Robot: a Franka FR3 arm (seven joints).
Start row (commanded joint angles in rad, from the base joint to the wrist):
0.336, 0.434, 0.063, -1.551, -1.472, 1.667, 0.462
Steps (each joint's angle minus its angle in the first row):
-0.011, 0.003, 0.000, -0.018, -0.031, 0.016, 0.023
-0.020, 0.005, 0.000, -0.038, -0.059, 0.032, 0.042
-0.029, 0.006, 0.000, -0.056, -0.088, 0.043, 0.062
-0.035, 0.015, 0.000, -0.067, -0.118, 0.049, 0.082
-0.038, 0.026, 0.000, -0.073, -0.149, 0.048, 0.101
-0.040, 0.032, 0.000, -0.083, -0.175, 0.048, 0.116
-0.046, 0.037, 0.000, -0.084, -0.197, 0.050, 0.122
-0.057, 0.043, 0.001, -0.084, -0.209, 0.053, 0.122
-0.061, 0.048, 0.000, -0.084, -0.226, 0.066, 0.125
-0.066, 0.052, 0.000, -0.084, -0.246, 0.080, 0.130
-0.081, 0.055, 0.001, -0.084, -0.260, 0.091, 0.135
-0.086, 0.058, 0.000, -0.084, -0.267, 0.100, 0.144
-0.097, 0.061, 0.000, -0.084, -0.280, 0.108, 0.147
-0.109, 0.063, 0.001, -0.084, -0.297, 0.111, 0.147
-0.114, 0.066, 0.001, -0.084, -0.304, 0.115, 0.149
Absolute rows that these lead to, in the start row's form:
0.325, 0.437, 0.063, -1.569, -1.503, 1.683, 0.485
0.316, 0.439, 0.063, -1.589, -1.531, 1.699, 0.504
0.307, 0.440, 0.063, -1.607, -1.560, 1.710, 0.524
0.301, 0.449, 0.063, -1.618, -1.590, 1.716, 0.544
0.298, 0.460, 0.063, -1.624, -1.621, 1.715, 0.563
0.296, 0.466, 0.063, -1.634, -1.647, 1.715, 0.578
0.290, 0.471, 0.063, -1.635, -1.669, 1.717, 0.584
0.279, 0.477, 0.064, -1.635, -1.681, 1.720, 0.584
0.275, 0.482, 0.063, -1.635, -1.698, 1.733, 0.587
0.270, 0.486, 0.063, -1.635, -1.718, 1.747, 0.592
0.255, 0.489, 0.064, -1.635, -1.732, 1.758, 0.597
0.250, 0.492, 0.063, -1.635, -1.739, 1.767, 0.606
0.239, 0.495, 0.063, -1.635, -1.752, 1.775, 0.609
0.227, 0.497, 0.064, -1.635, -1.769, 1.778, 0.609
0.222, 0.500, 0.064, -1.635, -1.776, 1.782, 0.611

